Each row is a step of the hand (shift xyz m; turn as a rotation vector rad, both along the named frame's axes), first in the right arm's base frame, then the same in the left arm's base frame.
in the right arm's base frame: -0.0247 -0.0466 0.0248 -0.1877 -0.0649 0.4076
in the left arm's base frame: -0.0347 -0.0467 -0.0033 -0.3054 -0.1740 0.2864
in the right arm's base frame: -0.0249 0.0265 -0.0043 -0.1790 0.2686 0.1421
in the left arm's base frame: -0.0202 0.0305 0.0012 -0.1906 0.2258 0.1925
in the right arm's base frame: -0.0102 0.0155 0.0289 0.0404 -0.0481 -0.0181
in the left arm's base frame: -0.0171 0.0053 0.0293 0.0399 -0.0448 -0.0260
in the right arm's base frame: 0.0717 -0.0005 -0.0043 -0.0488 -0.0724 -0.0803
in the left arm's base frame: 0.0694 -0.0128 0.0132 -0.0284 -0.0263 -0.1121
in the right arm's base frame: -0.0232 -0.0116 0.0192 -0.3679 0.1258 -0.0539
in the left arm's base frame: -0.0287 -0.0131 0.0065 -0.3235 0.2059 -0.0839
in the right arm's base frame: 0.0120 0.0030 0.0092 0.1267 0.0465 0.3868
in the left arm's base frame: 0.0089 -0.0030 0.0122 0.0089 -0.1264 0.3896
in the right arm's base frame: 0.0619 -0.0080 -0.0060 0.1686 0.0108 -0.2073
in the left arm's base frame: 0.0600 -0.0171 0.0063 0.2231 0.0541 -0.1373
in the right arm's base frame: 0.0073 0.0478 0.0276 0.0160 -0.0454 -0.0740
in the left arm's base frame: 0.0026 0.0317 0.0457 0.0336 -0.0168 -0.0799
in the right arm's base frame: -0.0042 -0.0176 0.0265 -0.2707 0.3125 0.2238
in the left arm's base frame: -0.0133 -0.0250 0.0150 -0.2986 0.2531 0.2604
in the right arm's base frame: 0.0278 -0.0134 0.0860 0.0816 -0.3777 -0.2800
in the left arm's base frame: -0.0003 -0.0496 0.0768 0.1302 -0.2545 -0.3821
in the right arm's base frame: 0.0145 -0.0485 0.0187 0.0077 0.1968 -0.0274
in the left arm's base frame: 0.0042 -0.0538 -0.0001 0.0316 0.1873 0.0588
